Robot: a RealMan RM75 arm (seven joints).
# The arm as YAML. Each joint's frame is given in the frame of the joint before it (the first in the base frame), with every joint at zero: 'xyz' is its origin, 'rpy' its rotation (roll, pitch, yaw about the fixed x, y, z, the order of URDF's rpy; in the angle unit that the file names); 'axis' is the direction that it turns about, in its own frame. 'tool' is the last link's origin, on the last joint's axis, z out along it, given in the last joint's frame.
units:
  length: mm
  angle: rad
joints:
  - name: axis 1
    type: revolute
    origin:
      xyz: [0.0, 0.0, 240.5]
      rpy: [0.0, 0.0, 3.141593]
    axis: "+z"
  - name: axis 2
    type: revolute
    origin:
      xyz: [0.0, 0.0, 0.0]
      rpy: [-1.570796, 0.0, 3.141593]
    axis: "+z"
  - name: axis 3
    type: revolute
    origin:
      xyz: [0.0, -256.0, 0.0]
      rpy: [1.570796, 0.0, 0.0]
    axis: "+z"
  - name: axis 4
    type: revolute
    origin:
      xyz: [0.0, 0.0, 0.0]
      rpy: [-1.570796, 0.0, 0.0]
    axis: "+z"
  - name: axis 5
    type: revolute
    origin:
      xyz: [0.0, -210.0, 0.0]
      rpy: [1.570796, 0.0, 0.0]
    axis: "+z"
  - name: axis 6
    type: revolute
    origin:
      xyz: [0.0, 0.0, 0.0]
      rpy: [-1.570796, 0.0, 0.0]
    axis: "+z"
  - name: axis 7
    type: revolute
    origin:
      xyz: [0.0, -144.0, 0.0]
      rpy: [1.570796, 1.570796, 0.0]
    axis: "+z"
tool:
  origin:
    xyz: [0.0, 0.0, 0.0]
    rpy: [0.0, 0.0, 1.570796]
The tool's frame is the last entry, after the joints.
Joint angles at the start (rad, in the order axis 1, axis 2, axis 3, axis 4, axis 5, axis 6, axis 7):
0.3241 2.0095 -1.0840 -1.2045 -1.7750 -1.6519 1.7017
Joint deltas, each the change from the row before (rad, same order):
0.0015 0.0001 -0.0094 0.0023 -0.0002 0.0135 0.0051
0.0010 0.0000 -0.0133 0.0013 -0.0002 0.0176 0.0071
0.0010 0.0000 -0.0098 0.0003 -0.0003 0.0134 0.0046
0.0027 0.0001 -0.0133 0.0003 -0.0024 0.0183 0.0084
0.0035 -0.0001 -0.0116 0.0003 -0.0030 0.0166 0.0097
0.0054 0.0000 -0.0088 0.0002 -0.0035 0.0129 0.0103
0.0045 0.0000 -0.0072 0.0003 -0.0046 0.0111 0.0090
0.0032 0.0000 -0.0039 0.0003 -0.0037 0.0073 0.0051
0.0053 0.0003 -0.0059 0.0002 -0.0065 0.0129 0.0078
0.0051 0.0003 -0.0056 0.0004 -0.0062 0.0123 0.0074
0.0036 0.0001 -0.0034 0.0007 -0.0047 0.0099 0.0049
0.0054 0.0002 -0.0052 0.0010 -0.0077 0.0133 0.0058
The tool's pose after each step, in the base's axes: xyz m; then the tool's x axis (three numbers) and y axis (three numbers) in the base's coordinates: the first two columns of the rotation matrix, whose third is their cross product. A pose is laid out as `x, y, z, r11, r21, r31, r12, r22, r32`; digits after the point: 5 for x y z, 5 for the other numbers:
0.21634, 0.30655, 0.04974, 0.88600, -0.24810, -0.39173, -0.31718, -0.94052, -0.12172
0.21576, 0.30819, 0.04736, 0.88572, -0.25399, -0.38857, -0.32365, -0.93793, -0.12466
0.21518, 0.30951, 0.04567, 0.88600, -0.25688, -0.38602, -0.32718, -0.93627, -0.12790
0.21421, 0.31155, 0.04327, 0.88661, -0.26196, -0.38120, -0.33262, -0.93379, -0.13193
0.21318, 0.31363, 0.04120, 0.88690, -0.26765, -0.37651, -0.33852, -0.93116, -0.13547
0.21168, 0.31580, 0.03957, 0.88718, -0.27242, -0.37242, -0.34308, -0.92917, -0.13762
0.21068, 0.31761, 0.03815, 0.88766, -0.27718, -0.36774, -0.34751, -0.92717, -0.13999
0.21012, 0.31890, 0.03735, 0.88829, -0.27957, -0.36439, -0.34988, -0.92588, -0.14256
0.20917, 0.32118, 0.03610, 0.88946, -0.28266, -0.35911, -0.35341, -0.92363, -0.14834
0.20828, 0.32335, 0.03490, 0.89050, -0.28559, -0.35419, -0.35673, -0.92145, -0.15389
0.20785, 0.32508, 0.03418, 0.89113, -0.28770, -0.35089, -0.35958, -0.91940, -0.15938
0.20721, 0.32743, 0.03302, 0.89291, -0.28948, -0.34485, -0.36182, -0.91718, -0.16694

